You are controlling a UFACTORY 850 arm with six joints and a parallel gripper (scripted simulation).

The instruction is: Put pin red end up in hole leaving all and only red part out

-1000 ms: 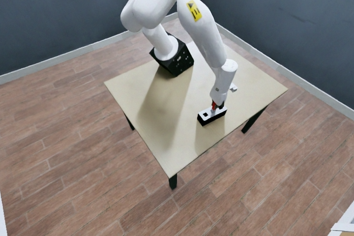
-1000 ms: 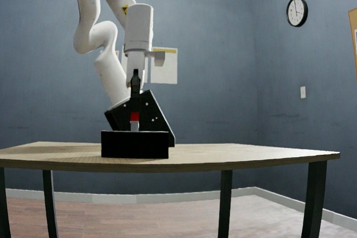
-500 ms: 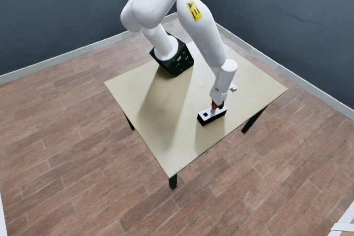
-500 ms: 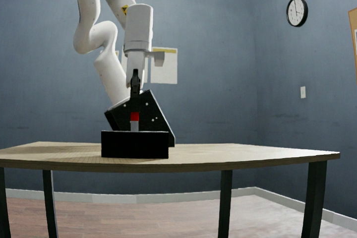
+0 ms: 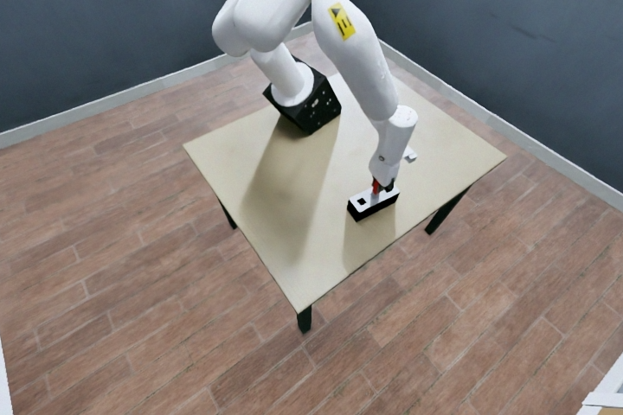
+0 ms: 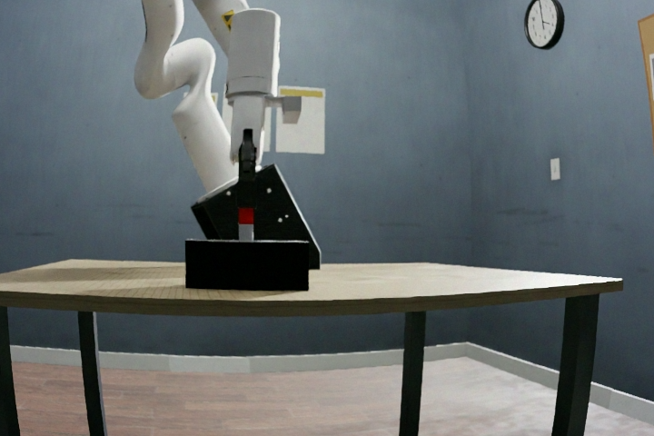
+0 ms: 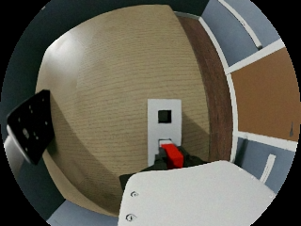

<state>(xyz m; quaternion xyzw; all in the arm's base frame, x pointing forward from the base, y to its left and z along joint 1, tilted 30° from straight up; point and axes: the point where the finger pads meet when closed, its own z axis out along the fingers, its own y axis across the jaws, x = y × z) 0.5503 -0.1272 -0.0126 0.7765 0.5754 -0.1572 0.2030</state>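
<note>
Now: hand 1 cm above the pin. The rest, counted from my hand: black block 11 cm below.
</note>
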